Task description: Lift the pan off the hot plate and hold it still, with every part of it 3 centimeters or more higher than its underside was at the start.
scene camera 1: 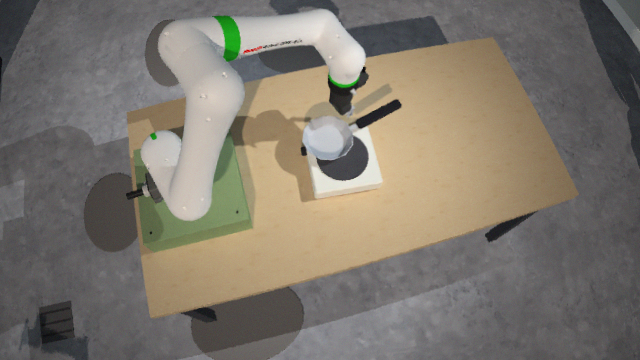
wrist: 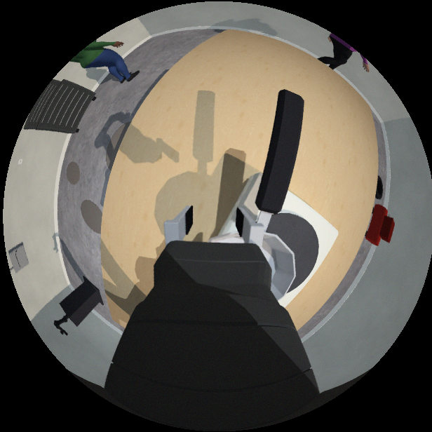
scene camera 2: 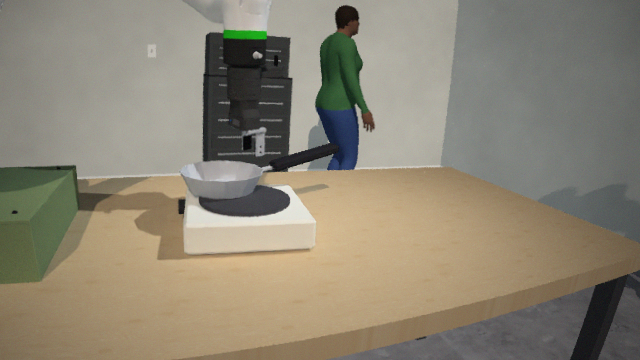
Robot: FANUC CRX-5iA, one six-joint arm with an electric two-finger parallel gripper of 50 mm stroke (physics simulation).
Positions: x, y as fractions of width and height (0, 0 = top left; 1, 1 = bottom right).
A light grey pan shows in scene camera 1 (0.51, 0.38), in the wrist view (0.65, 0.37) and in scene camera 2 (0.34, 0.50).
